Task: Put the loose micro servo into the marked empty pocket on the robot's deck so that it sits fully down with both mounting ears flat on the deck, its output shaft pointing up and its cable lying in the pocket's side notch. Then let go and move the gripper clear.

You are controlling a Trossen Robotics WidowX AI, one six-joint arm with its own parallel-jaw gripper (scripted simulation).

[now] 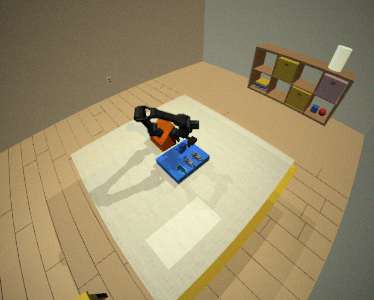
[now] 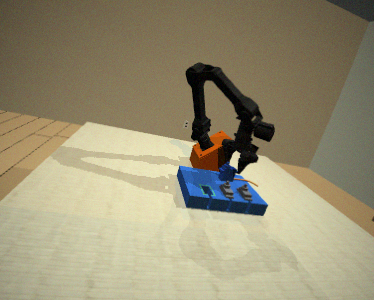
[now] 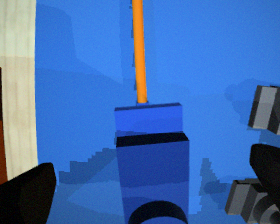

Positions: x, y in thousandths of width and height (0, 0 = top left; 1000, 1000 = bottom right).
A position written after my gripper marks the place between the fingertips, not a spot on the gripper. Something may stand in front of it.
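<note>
Blue deck (image 3: 302, 297) visible. My gripper (image 2: 622, 565) open, holding nothing. Gripper (image 3: 555, 730) visible in that image too.
</note>
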